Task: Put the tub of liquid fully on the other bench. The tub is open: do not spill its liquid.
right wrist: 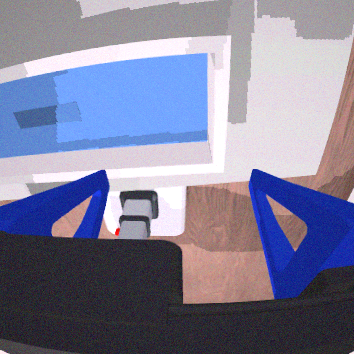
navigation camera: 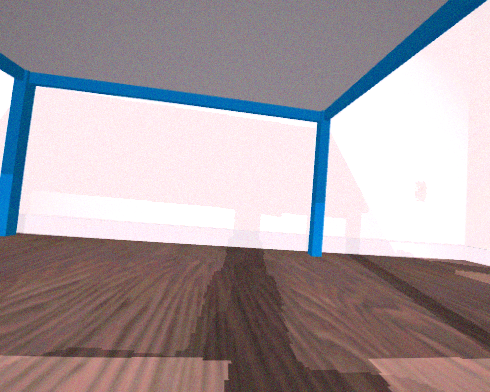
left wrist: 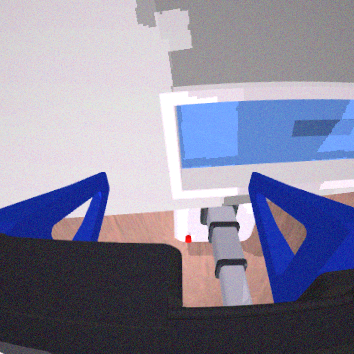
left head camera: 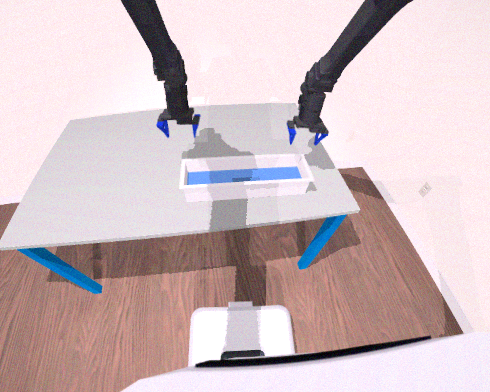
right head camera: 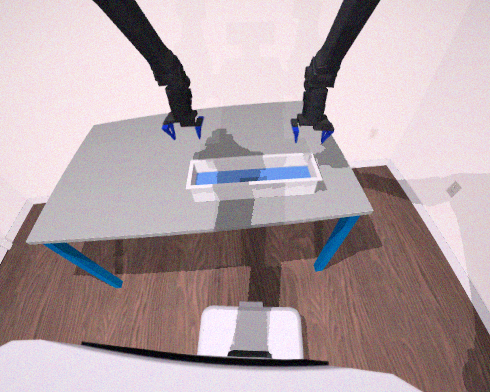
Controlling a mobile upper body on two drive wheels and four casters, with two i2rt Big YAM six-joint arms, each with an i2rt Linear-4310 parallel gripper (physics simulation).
Labels:
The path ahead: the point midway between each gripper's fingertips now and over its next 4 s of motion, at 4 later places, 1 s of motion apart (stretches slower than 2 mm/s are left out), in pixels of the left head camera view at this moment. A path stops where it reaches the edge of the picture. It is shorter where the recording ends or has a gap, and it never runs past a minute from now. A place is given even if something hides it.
The left gripper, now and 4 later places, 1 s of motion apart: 181,136; 168,143; 175,122; 181,104; 185,92
The right gripper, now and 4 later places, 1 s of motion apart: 302,144; 307,132; 322,148; 309,120; 301,103

